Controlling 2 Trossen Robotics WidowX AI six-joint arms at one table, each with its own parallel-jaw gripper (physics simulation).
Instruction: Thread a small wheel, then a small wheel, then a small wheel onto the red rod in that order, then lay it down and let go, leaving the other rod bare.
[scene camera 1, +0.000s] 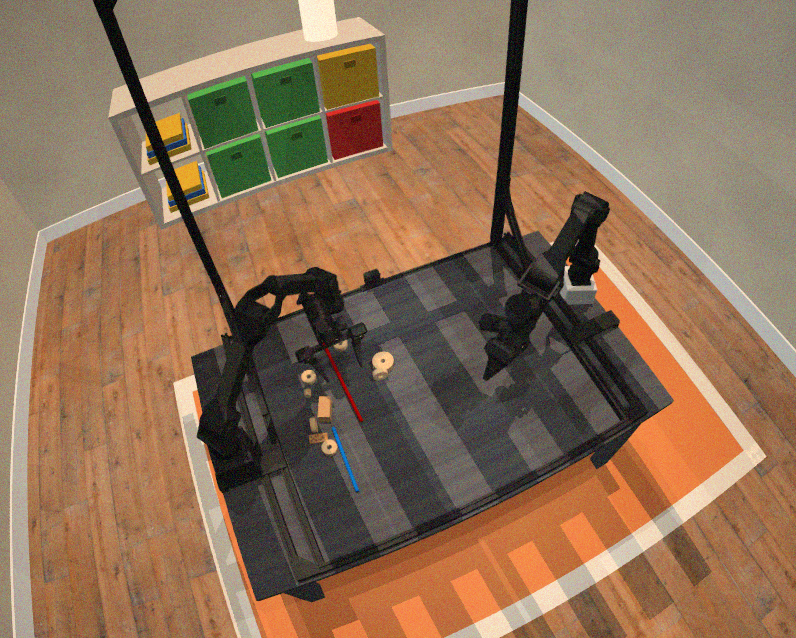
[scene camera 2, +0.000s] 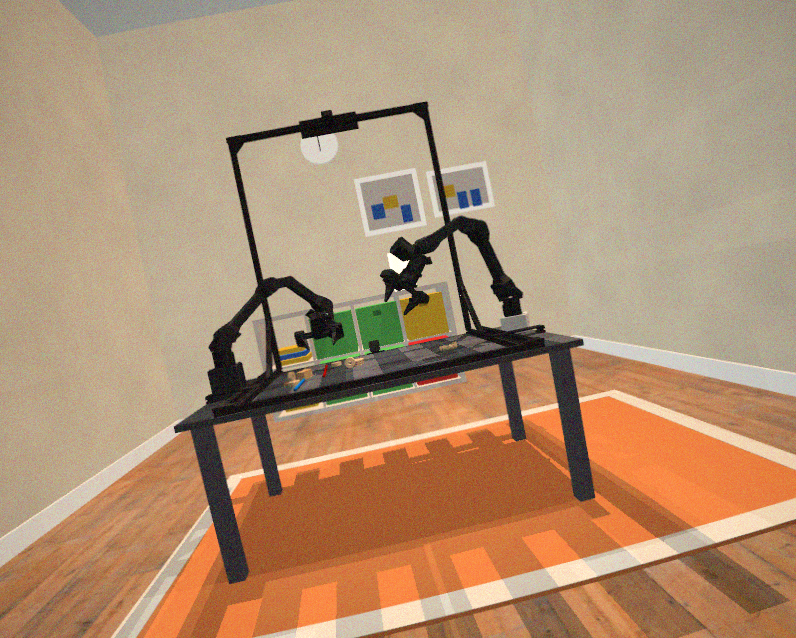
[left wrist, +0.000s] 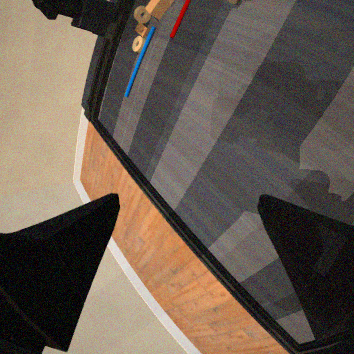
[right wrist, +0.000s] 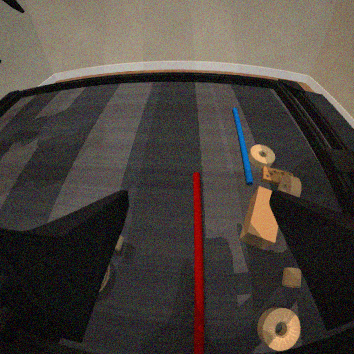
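Pixels of known places: left gripper, fingertip midpoint: (scene camera 1: 490, 374) (scene camera 2: 394, 308) (left wrist: 190, 201) (right wrist: 10, 37); right gripper, fingertip midpoint: (scene camera 1: 345, 374) (scene camera 2: 321, 347) (right wrist: 201, 197); left arm's base, link origin: (scene camera 1: 579, 277) (scene camera 2: 513, 314); right arm's base, link origin: (scene camera 1: 228, 449) (scene camera 2: 225, 366) (left wrist: 78, 9).
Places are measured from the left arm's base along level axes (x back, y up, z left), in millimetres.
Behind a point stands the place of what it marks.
Observation:
The red rod (scene camera 1: 345, 388) {x -695, y -59, z 315 mm} (scene camera 2: 325, 370) {x -697, y -59, z 307 mm} (left wrist: 180, 19) {x -662, y -62, z 373 mm} (right wrist: 198, 260) {x -698, y -58, z 308 mm} lies bare on the table. The blue rod (scene camera 1: 345, 459) {x -686, y -58, z 519 mm} (scene camera 2: 299, 384) {x -680, y -60, z 530 mm} (left wrist: 139, 62) {x -684, y -62, z 512 mm} (right wrist: 242, 145) {x -695, y -58, z 493 mm} lies bare too. A small wheel (scene camera 1: 322, 447) {x -745, y -54, z 489 mm} (left wrist: 134, 46) {x -726, y -53, z 497 mm} (right wrist: 255, 153) {x -718, y -53, z 480 mm} lies beside the blue rod; another wheel (right wrist: 292, 186) {x -767, y -29, z 421 mm} stands on edge near it. A wheel (scene camera 1: 302, 377) {x -815, y -54, z 283 mm} (right wrist: 267, 326) {x -784, y -54, z 276 mm} lies left of the red rod in scene camera 1. My right gripper (scene camera 1: 342, 372) {x -682, y 34, z 327 mm} (scene camera 2: 321, 346) {x -682, y 34, z 327 mm} (right wrist: 201, 197) {x -682, y 34, z 327 mm} is open and empty above the red rod's far part. My left gripper (scene camera 1: 488, 352) (scene camera 2: 397, 306) {x -339, y 126, z 395 mm} (left wrist: 190, 201) {x -339, y 126, z 395 mm} is open, empty and high.
A large wheel (scene camera 1: 375, 362) {x -615, y -46, z 244 mm} touches a small round piece (scene camera 1: 379, 374) {x -603, y -37, z 287 mm}. A wooden block (scene camera 1: 323, 408) {x -746, y -37, z 386 mm} (right wrist: 260, 220) {x -741, y -37, z 367 mm}, a cube (scene camera 1: 307, 392) {x -795, y -49, z 332 mm} (right wrist: 292, 277) {x -793, y -49, z 328 mm} and a block with holes (scene camera 1: 316, 438) {x -764, y -59, z 461 mm} (right wrist: 272, 175) {x -750, y -59, z 455 mm} lie near the rods. Tan pieces (scene camera 2: 448, 346) {x -229, y -53, z 216 mm} lie at the right in scene camera 2.

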